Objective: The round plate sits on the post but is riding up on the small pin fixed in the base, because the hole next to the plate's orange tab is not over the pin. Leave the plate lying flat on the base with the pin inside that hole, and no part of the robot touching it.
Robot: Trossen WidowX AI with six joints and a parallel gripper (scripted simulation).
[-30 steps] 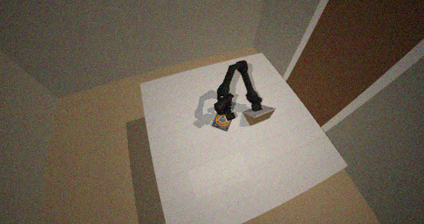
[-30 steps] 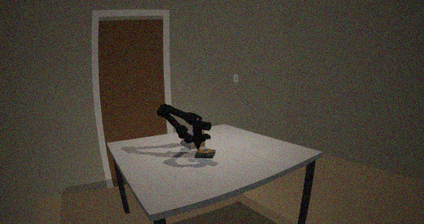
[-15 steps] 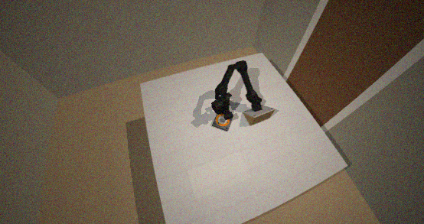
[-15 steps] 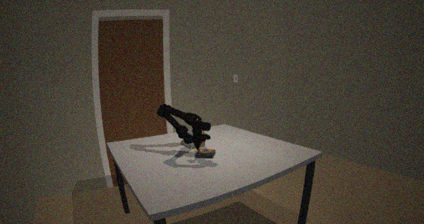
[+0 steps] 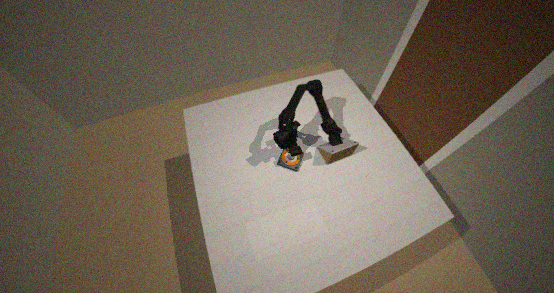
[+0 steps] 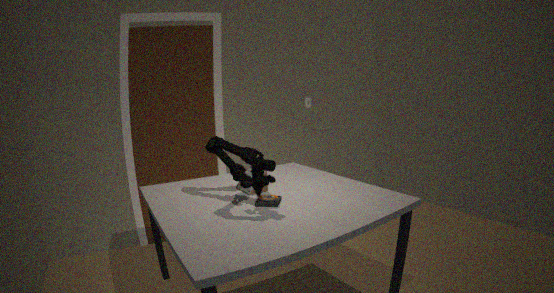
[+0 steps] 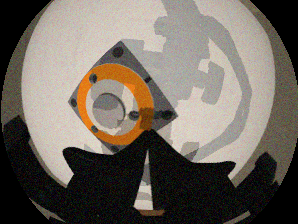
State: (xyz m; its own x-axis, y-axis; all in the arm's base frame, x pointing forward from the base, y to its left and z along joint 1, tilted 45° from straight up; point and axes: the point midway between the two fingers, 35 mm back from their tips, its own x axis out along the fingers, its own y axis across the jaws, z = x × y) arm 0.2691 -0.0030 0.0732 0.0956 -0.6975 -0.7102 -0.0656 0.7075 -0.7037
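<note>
The grey square base lies 5 cm to the left of my gripper tip, 2 cm below it and 1 cm ahead of it.
</note>
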